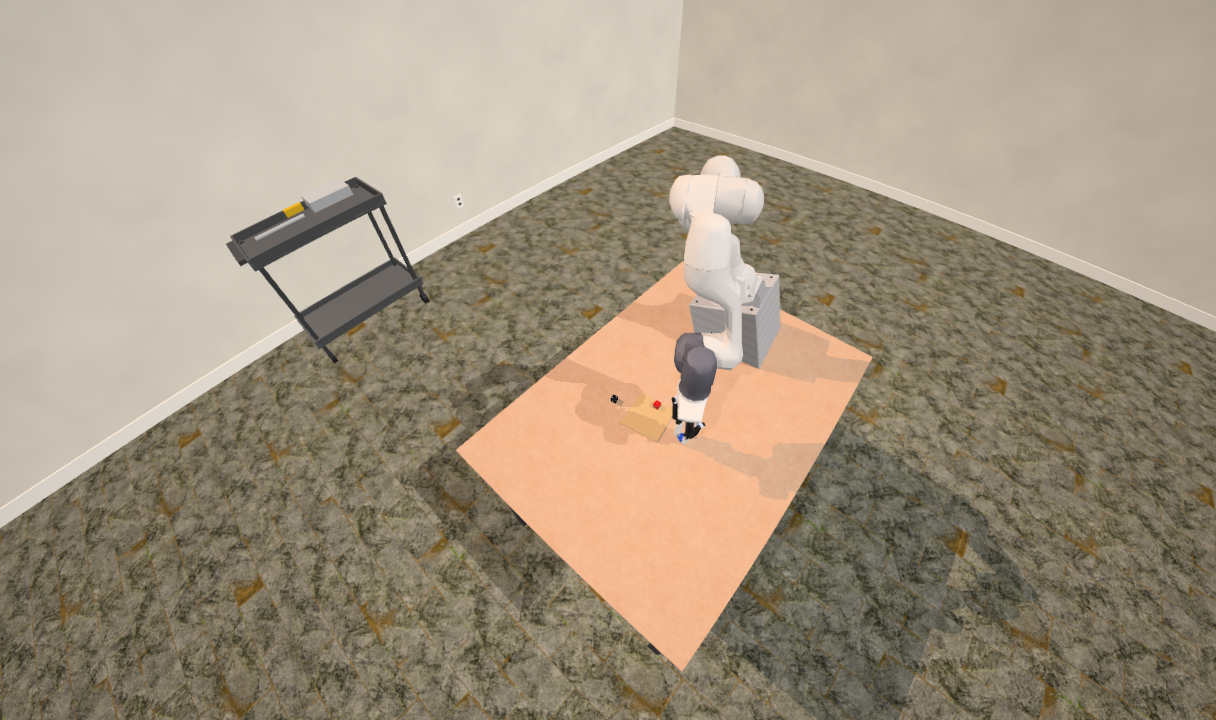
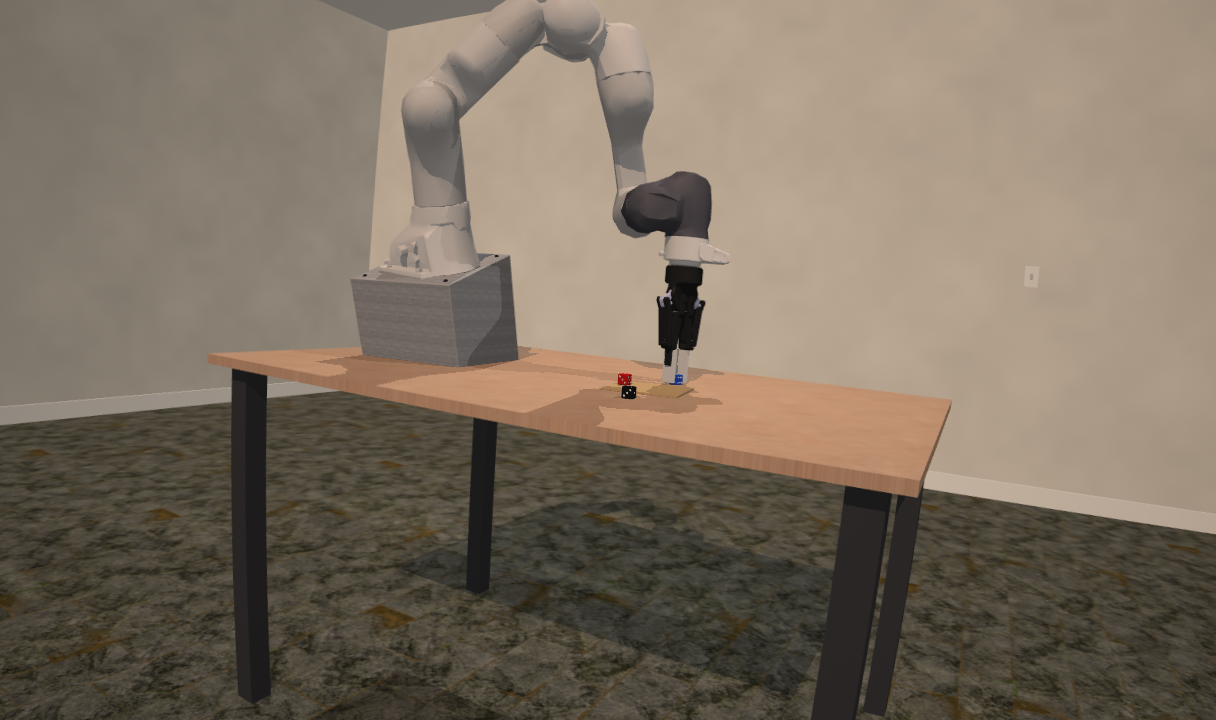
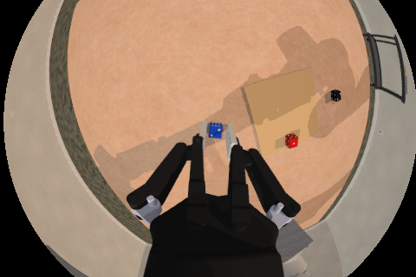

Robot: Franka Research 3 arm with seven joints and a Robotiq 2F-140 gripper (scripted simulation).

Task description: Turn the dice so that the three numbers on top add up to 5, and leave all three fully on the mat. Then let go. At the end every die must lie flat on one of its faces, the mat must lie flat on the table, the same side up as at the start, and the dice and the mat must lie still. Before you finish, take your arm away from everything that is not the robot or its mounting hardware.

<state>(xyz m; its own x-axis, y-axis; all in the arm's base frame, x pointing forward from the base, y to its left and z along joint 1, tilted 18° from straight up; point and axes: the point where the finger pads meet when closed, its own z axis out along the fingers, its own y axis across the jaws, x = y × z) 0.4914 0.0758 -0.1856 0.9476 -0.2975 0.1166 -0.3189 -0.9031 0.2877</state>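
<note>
My hand is 30 mm above the blue die. Also, from my hand: black die (270 mm to the right, 30 mm below, 20 mm ahead); then tan mat (130 mm to the right, 40 mm below); then red die (130 mm to the right, 50 mm behind, 20 mm below).
</note>
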